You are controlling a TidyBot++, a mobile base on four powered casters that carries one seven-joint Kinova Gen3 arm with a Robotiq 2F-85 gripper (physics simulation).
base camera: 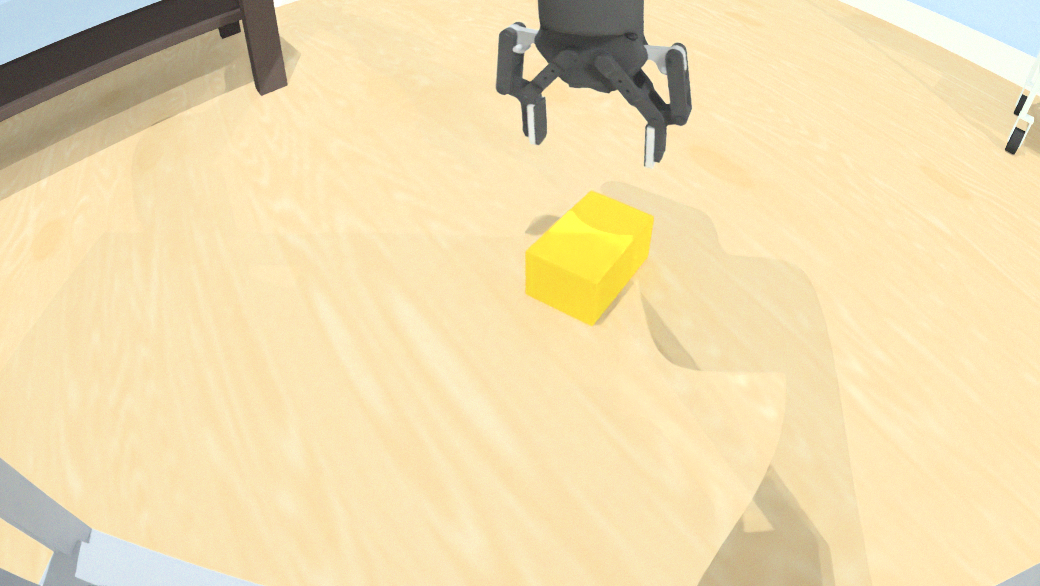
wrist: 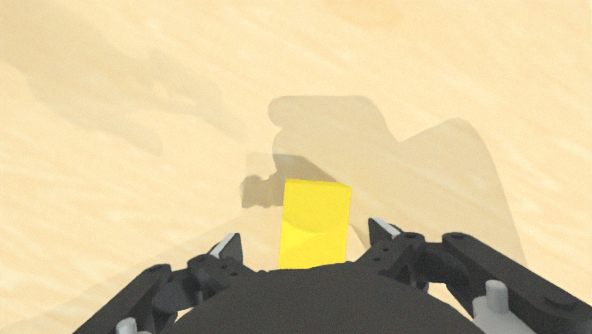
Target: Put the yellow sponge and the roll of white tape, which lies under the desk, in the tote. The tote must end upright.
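Observation:
The yellow sponge lies flat on the wooden floor as a rectangular block. My gripper is open and empty, pointing down above the floor and the sponge. In the wrist view the sponge shows between the two spread fingers, its long side running roughly up and down the view, and its near end is hidden behind the gripper's body. The roll of white tape and the tote do not show in either view.
A dark brown piece of furniture with a leg stands at the upper left of the base camera view. A white frame on black casters is at the right edge. Grey parts show at the lower left. A white baseboard runs along the wall at upper right.

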